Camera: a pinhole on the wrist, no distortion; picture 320 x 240 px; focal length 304.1 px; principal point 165.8 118.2 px. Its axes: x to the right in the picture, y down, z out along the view. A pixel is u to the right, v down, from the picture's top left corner.
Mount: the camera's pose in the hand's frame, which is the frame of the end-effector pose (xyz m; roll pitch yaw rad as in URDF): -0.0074 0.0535 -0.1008 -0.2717 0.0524 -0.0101
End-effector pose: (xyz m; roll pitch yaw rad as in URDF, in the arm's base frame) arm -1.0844 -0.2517 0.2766 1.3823 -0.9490 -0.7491
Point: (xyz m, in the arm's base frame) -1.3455 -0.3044 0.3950
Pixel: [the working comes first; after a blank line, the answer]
In the camera's frame: -0.0062 0.0003 0.3635

161 118
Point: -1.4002 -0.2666 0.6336
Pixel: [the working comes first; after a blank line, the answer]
In the camera's frame: 0.1450 0.1678 0.4657

260 228
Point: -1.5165 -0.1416 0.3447
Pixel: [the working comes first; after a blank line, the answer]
In the camera's frame: -0.1874 0.1480 0.4236

31 224
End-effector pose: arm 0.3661 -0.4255 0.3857 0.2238 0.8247 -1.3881
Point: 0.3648 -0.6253 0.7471
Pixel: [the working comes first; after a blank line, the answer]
In the camera's frame: -0.1502 -0.1341 0.4626

67 30
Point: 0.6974 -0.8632 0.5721
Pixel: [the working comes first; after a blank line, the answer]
In the camera's frame: 0.1730 0.1434 0.5908

255 192
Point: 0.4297 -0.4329 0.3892
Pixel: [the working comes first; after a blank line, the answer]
In the camera's frame: 0.0121 -0.0183 0.1027

202 64
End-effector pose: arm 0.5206 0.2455 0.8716 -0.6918 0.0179 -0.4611
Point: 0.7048 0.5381 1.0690
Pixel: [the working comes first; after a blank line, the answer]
In the camera's frame: 0.0130 -0.0449 0.4796

174 90
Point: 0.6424 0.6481 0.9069
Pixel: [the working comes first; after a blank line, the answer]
In the camera's frame: -0.0862 0.1306 0.4387

106 209
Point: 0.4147 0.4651 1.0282
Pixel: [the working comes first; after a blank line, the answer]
In the camera's frame: -0.2037 -0.1181 0.2825

outside the picture
